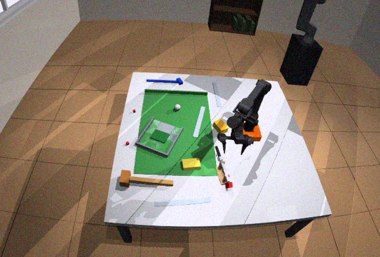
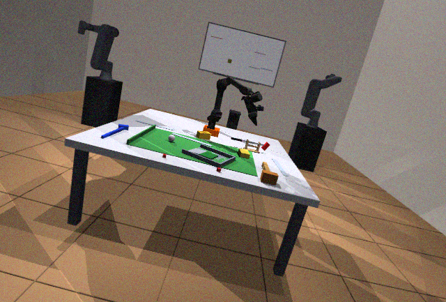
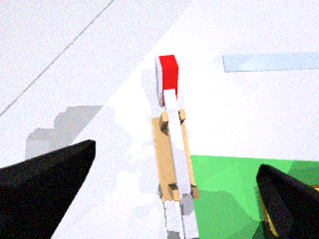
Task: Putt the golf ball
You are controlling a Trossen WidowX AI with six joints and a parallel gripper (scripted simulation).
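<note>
My gripper tip is 20 mm short of the wooden stand, 10 mm to the right of it and 160 mm above it. Also, from my gripper tip: yellow block 200 mm ahead, 60 mm to the right, 180 mm below; grey frame 380 mm ahead, 270 mm to the right, 190 mm below; white golf ball 260 mm ahead, 540 mm to the right, 170 mm below.
</note>
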